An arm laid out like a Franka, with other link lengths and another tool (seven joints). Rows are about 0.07 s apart.
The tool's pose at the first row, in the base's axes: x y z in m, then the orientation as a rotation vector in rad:
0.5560 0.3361 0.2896 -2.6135 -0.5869 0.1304
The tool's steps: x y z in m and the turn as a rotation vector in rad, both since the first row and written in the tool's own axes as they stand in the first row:
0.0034 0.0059 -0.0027 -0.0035 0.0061 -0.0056
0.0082 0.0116 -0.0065 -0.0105 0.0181 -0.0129
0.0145 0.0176 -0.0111 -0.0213 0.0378 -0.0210
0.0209 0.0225 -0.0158 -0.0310 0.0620 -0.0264
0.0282 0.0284 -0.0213 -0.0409 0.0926 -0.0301
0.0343 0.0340 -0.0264 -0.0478 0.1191 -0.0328
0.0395 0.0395 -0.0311 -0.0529 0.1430 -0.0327
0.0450 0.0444 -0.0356 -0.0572 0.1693 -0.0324
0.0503 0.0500 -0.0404 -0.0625 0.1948 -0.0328
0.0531 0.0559 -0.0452 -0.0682 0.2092 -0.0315
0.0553 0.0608 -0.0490 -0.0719 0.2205 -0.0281
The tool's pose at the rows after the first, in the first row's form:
0.5618 0.3317 0.2894 -2.6145 -0.5928 0.1197
0.5691 0.3276 0.2902 -2.6178 -0.5996 0.0998
0.5779 0.3235 0.2916 -2.6235 -0.6055 0.0683
0.5865 0.3204 0.2937 -2.6283 -0.6060 0.0321
0.5964 0.3165 0.2959 -2.6326 -0.6019 -0.0122
0.6050 0.3124 0.2980 -2.6344 -0.5973 -0.0500
0.6127 0.3083 0.2997 -2.6354 -0.5894 -0.0829
0.6204 0.3048 0.3016 -2.6350 -0.5803 -0.1186
0.6282 0.3006 0.3034 -2.6351 -0.5724 -0.1537
0.6339 0.2951 0.3050 -2.6380 -0.5665 -0.1740
0.6385 0.2905 0.3062 -2.6403 -0.5585 -0.1890

